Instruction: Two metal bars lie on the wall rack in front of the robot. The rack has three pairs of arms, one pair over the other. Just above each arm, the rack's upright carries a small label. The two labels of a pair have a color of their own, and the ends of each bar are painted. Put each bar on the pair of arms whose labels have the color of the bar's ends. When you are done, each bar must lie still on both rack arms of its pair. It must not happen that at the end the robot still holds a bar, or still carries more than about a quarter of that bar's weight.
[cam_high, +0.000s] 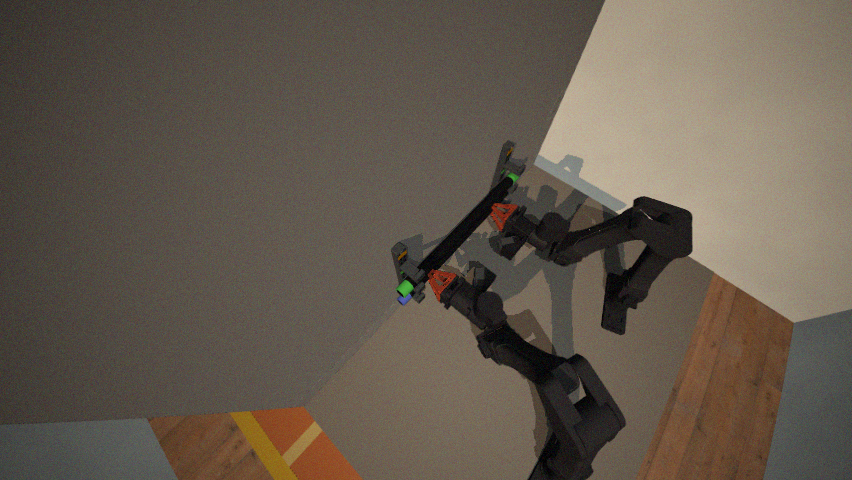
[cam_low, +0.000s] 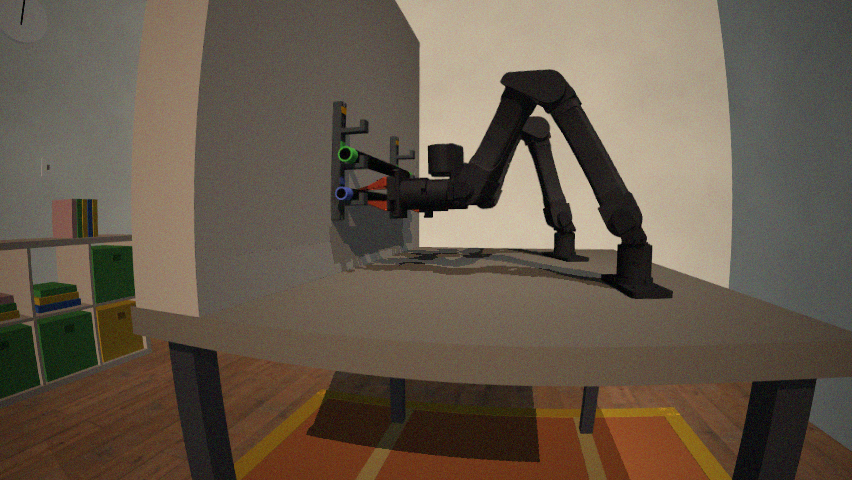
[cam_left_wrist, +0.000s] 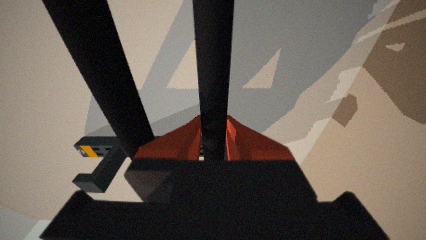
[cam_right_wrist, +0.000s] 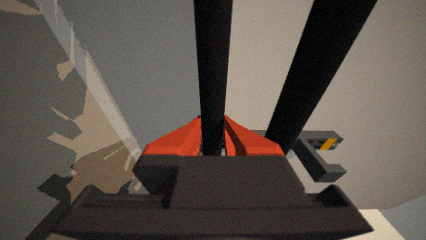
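The blue-ended bar lies 10 mm behind my left hand and 150 mm to the right of it. From my left hand the other things lie so: green-ended bar 20 mm behind, 140 mm to the right, 80 mm above; then grey wall panel 90 mm ahead, 140 mm to the right, 260 mm above.
Right now my right hand is 20 mm short of the blue-ended bar and 140 mm to the right of it. Also, from my right hand: green-ended bar (20 mm ahead, 160 mm to the left, 80 mm above); then grey wall panel (120 mm ahead, 150 mm to the left, 260 mm above).
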